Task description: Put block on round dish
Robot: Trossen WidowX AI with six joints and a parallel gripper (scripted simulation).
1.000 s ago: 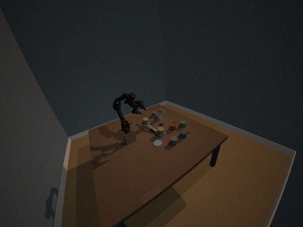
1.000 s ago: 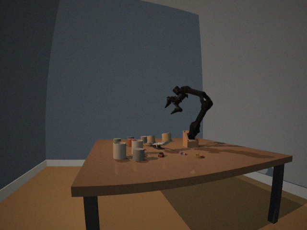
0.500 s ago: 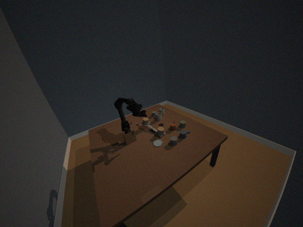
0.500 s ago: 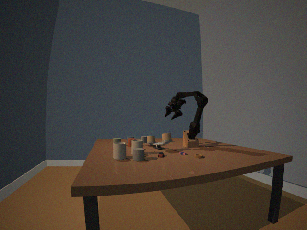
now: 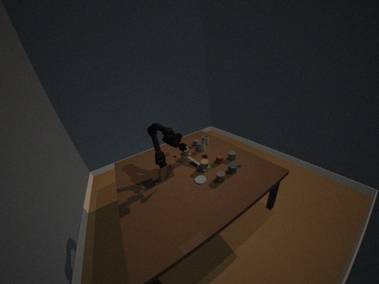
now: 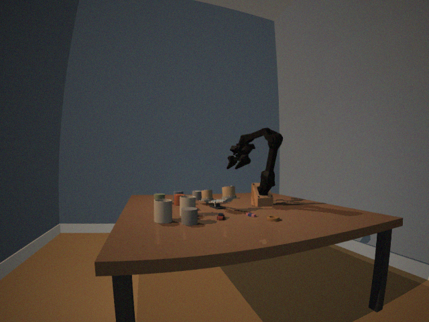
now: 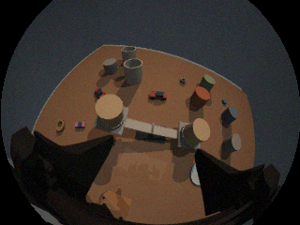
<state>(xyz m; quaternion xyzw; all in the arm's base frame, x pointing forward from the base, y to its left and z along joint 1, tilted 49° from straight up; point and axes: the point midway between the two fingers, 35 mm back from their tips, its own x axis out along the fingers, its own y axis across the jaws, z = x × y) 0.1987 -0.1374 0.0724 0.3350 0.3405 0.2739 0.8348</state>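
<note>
My gripper tip is now 180 mm above the tan cup, 130 mm to the left of it and 130 mm short of it. Round my gripper tip: small grey balance: 210 mm below, 100 mm ahead, 20 mm to the left; then pale green block: 190 mm below, 130 mm ahead, 110 mm to the right; then round dish: 230 mm below, 200 mm to the right, 20 mm ahead.
</note>
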